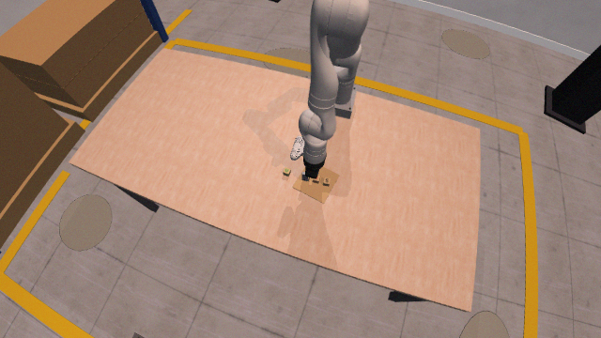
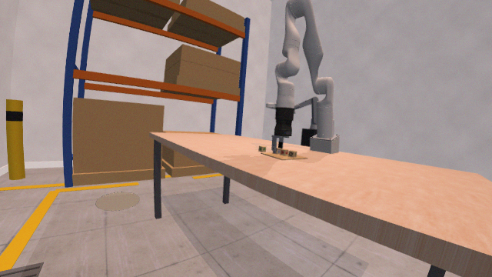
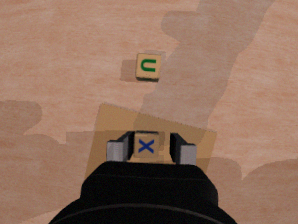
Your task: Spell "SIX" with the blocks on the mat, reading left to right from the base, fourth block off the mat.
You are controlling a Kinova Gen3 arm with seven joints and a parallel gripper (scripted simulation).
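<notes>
Right now my hand is 4 cm to the right of the block, 2 cm above it and 1 cm past it. Also, from my hand: tan mat (4 cm to the left, 3 cm below).
</notes>
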